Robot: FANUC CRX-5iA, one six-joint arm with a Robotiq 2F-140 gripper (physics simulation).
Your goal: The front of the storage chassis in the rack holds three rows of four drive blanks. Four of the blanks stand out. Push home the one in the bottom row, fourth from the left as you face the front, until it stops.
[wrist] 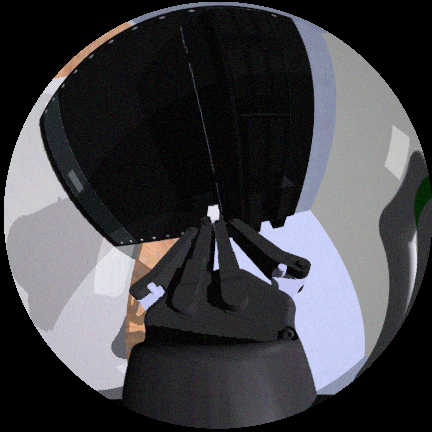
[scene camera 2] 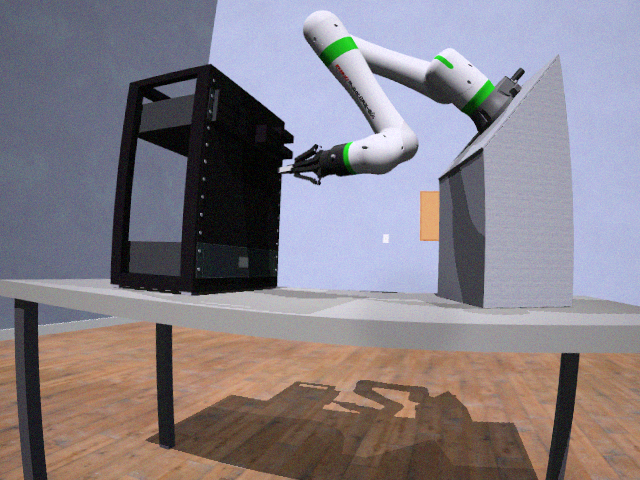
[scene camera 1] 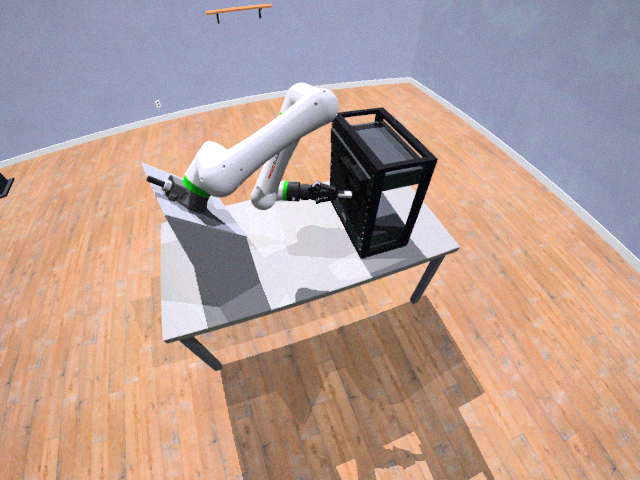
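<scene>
The rack stands on the table, with the dark chassis front in its upper part. In scene camera 2, dark blocks stick out of the rack's front edge. The separate blanks blend into the black front; I cannot tell which is the fourth in the bottom row or how far it stands out. My gripper is shut and empty, pointing at the rack front. Its pale tips are at the front edge, a little below the blocks in scene camera 2. Contact cannot be told.
The grey-white table carries the rack and the arm's slanted grey pedestal. The white arm bends above the table between them. A glassy dark panel shows low in the rack.
</scene>
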